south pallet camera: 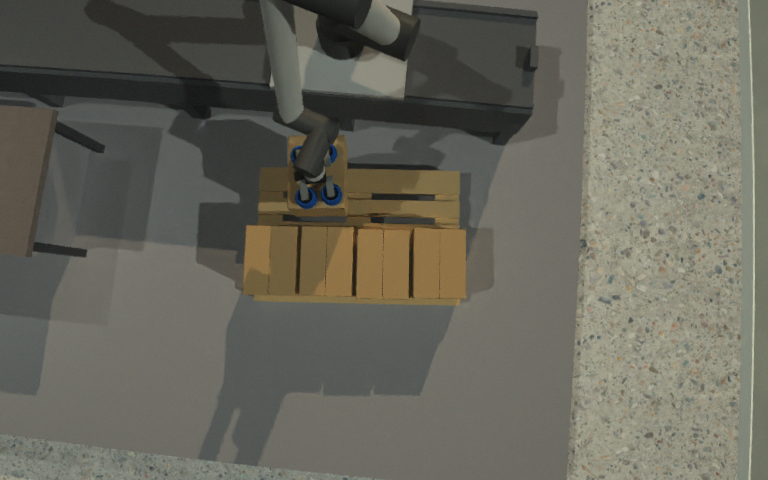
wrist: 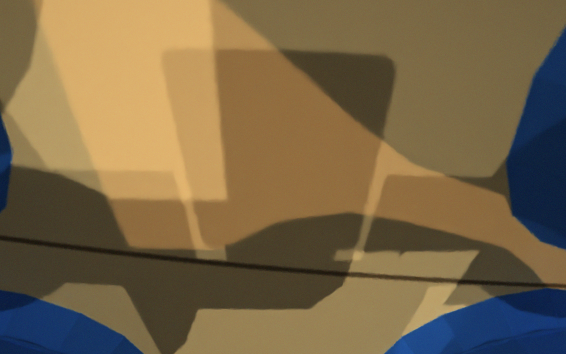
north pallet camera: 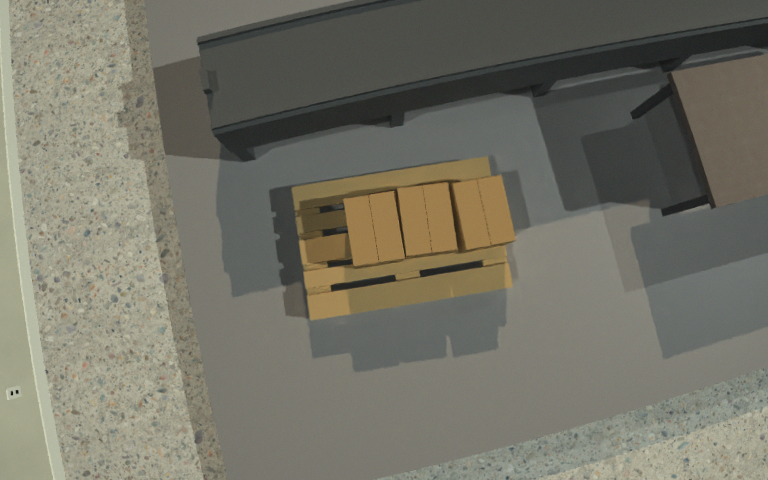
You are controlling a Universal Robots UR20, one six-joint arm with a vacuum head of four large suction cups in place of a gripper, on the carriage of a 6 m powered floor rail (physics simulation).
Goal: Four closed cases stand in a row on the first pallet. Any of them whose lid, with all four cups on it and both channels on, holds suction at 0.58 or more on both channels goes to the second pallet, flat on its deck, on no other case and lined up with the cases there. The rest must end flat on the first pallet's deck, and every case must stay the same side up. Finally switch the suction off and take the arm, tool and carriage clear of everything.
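Seen in the pictures: hand, its tool point: (wrist: pixel 265 226); arm's base, origin of its link: (south pallet camera: pixel 342 38).
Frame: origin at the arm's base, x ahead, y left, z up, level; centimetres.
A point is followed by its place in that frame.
Note:
My suction head (south pallet camera: pixel 315 175) {y -4.2, x 76.4, z 1.7 cm} has its four blue cups on the lid of a tan case (south pallet camera: pixel 339 175) {y 6.8, x 74.7, z 3.6 cm} (wrist: pixel 300 125) {y -9.2, x 76.8, z 3.9 cm} and holds it. The held case is upright, low over the back left part of the south pallet (south pallet camera: pixel 396 182) {y 35.5, x 64.2, z -42.6 cm} and overhangs its back edge. It looks slightly above the deck; its underside is hidden. A row of closed cases (south pallet camera: pixel 270 260) {y -27.9, x 118.7, z -19.2 cm} (south pallet camera: pixel 326 261) {y 2.1, x 116.4, z -19.2 cm} (south pallet camera: pixel 383 263) {y 32.5, x 114.6, z -19.3 cm} (south pallet camera: pixel 439 263) {y 62.2, x 111.8, z -19.2 cm} stands along the pallet's front, apart from it in this view. On the north pallet (north pallet camera: pixel 407 293) {y -503.9, x 134.9, z -42.6 cm}, three closed cases (north pallet camera: pixel 373 229) {y -514.8, x 97.2, z -19.2 cm} (north pallet camera: pixel 427 219) {y -485.3, x 98.6, z -19.2 cm} (north pallet camera: pixel 484 212) {y -454.1, x 101.9, z -19.2 cm} stand in a row towards the right.
The dark floor rail (north pallet camera: pixel 368 67) (south pallet camera: pixel 470 56) runs behind both pallets. The pale carriage (south pallet camera: pixel 368 76) {y 15.7, x 20.0, z -0.1 cm} is behind the south pallet, with the arm reaching forward from it. A brown table (north pallet camera: pixel 730 130) {y -307.4, x 90.2, z -4.0 cm} (south pallet camera: pixel 22 181) {y -161.1, x 90.8, z -4.0 cm} stands between the pallets. Speckled slabs (north pallet camera: pixel 84 226) (south pallet camera: pixel 662 226) edge the area.

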